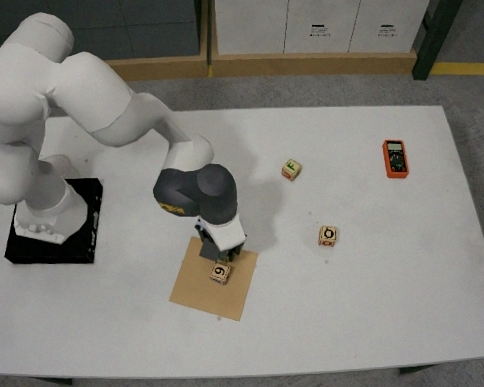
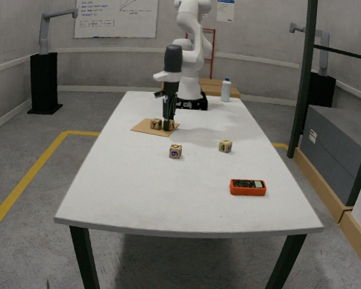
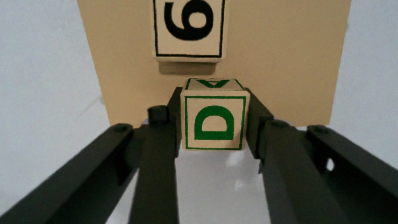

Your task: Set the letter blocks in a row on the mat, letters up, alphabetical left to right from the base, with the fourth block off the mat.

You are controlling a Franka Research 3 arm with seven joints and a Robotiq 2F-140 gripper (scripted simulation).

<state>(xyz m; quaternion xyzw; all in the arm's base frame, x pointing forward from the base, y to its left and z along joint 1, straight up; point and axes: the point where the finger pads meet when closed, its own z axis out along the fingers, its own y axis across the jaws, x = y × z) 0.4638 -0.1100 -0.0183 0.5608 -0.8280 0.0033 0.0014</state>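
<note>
Right now my hand is 10 mm above the block. From my hand the other things lie so: tan mat (30 mm behind, 70 mm to the right, 40 mm below); then orange multimeter (550 mm ahead, 300 mm to the left, 20 mm below); then white bottle (650 mm behind, 380 mm to the left, 40 mm above).
</note>
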